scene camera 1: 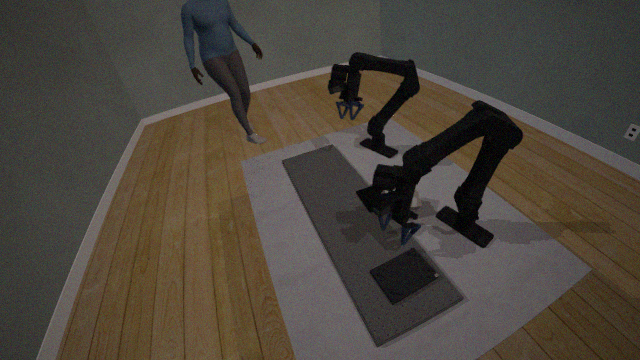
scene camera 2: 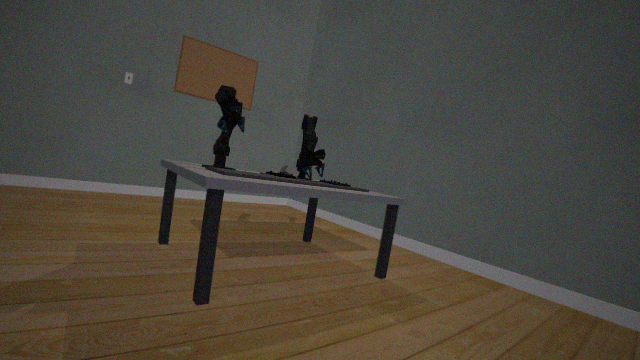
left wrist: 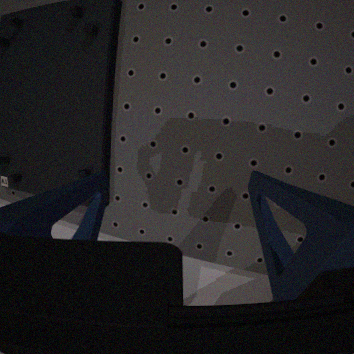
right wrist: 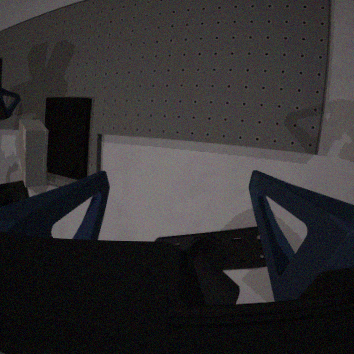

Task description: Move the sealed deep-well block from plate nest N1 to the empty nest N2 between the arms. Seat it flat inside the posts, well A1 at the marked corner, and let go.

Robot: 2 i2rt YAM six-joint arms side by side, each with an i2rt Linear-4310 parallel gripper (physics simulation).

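Pixels of known places: left gripper, between the fingertips: (scene camera 1: 392, 237) (scene camera 2: 316, 177) (left wrist: 178, 178) (right wrist: 4, 100); right gripper, between the fingertips: (scene camera 1: 346, 119) (scene camera 2: 235, 133) (right wrist: 178, 178); left arm's base, origin of its link: (scene camera 1: 463, 226) (right wrist: 8, 194); right arm's base, origin of its link: (scene camera 1: 378, 148) (right wrist: 208, 250).
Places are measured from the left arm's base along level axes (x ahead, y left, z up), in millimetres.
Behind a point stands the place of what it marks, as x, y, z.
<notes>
The pale block (scene camera 1: 415, 198) @(59, -177, 53) (scene camera 2: 284, 169) @(84, -255, 54) (right wrist: 35, 155) @(78, -251, 59) is off both nests' centres. In the right wrist view it looks raised on an edge beside dark nest N2 (right wrist: 69, 137) @(102, -320, 25) (scene camera 1: 367, 196) @(157, -327, 24) (scene camera 2: 280, 174) @(169, -367, 26); whether it touches N2 is unclear. Its A1 corner cannot be made out. Nest N1 (scene camera 1: 404, 276) @(310, -4, 25) (left wrist: 55, 100) @(302, -26, 25) (scene camera 2: 335, 183) @(355, -81, 21) holds no block; its posts and white corner label show. My left gripper (scene camera 1: 397, 231) @(237, -122, 34) (scene camera 2: 314, 171) @(237, -122, 34) (left wrist: 178, 178) @(237, -122, 34) is open and empty above the board between the nests. My right gripper (scene camera 1: 350, 110) @(17, -601, 206) (scene camera 2: 232, 124) @(17, -601, 206) (right wrist: 178, 178) @(17, -601, 206) is open, empty and high up.
A grey perforated board (scene camera 1: 345, 240) @(349, -228, 13) (left wrist: 210, 100) @(287, -145, 13) (right wrist: 210, 75) @(148, -609, 13) carries the nests on a white table (scene camera 1: 510, 285) @(94, 225, 0) (scene camera 2: 295, 190) @(528, -622, -15). The left arm partly covers N2 and the block in scene camera 1. A person (scene camera 1: 215, 45) stands beyond the table.
</notes>
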